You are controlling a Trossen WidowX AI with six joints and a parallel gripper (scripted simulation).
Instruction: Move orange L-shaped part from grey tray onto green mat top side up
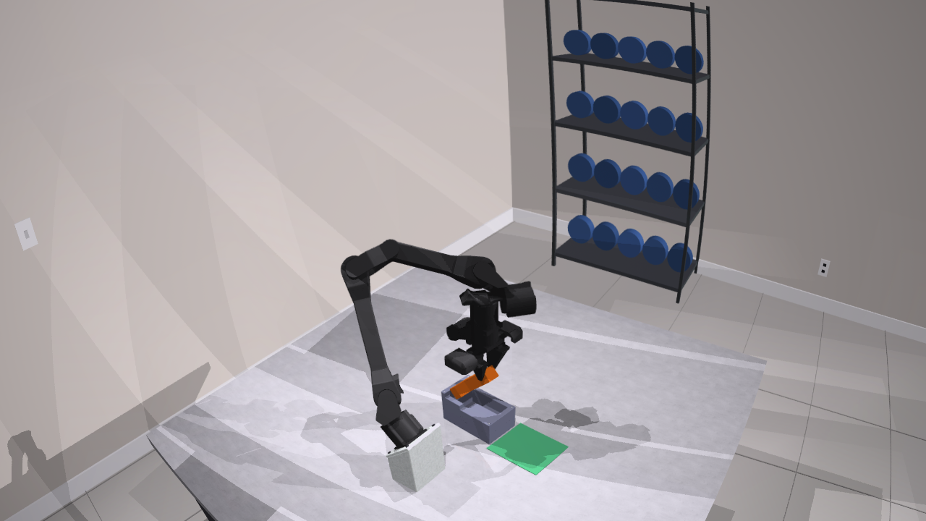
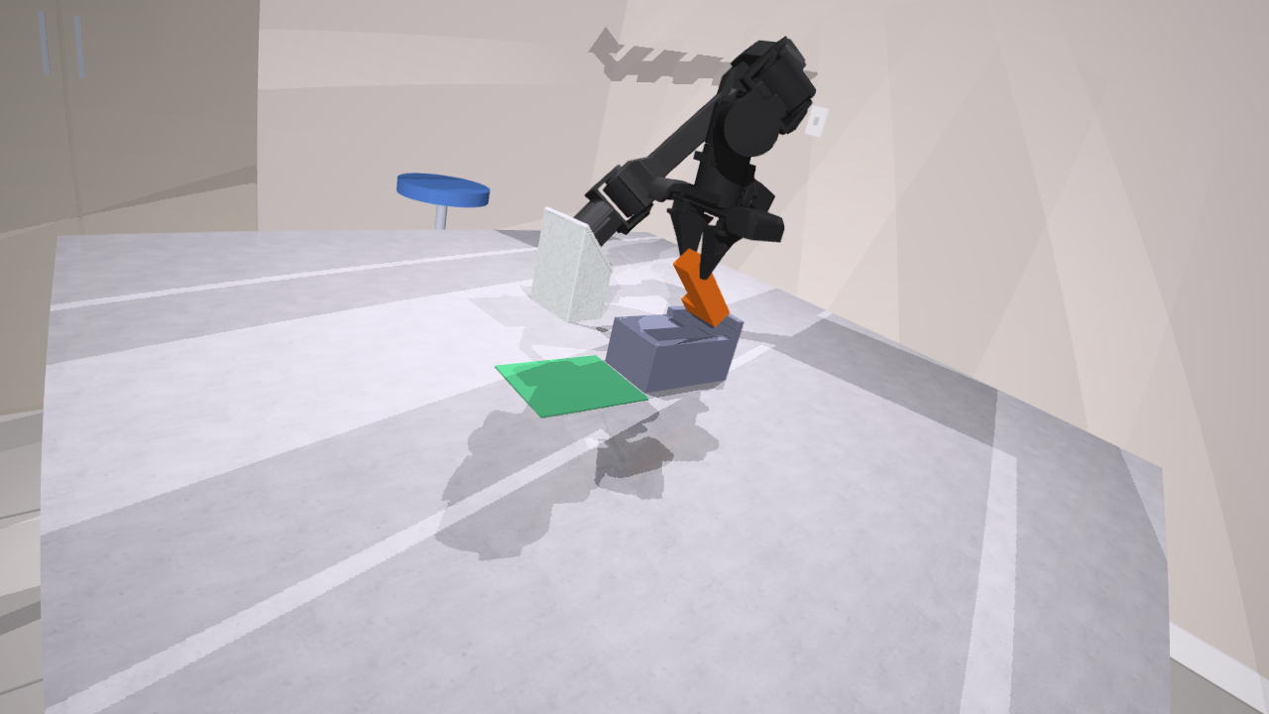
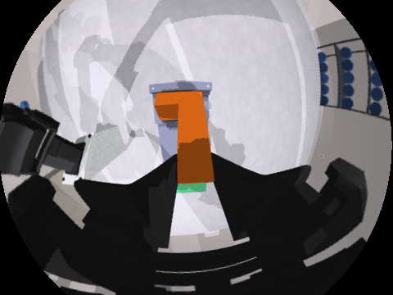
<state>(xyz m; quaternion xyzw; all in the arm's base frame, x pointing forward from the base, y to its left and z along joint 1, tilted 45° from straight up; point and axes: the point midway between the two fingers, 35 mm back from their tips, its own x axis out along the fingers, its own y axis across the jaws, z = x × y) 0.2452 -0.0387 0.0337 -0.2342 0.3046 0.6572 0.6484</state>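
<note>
My gripper tip is 16 cm above the green mat, 14 cm to the left of it and 2 cm past it. From my gripper tip the other things lie so: orange L-shaped part: 3 cm to the left, 3 cm below, 1 cm behind.
</note>
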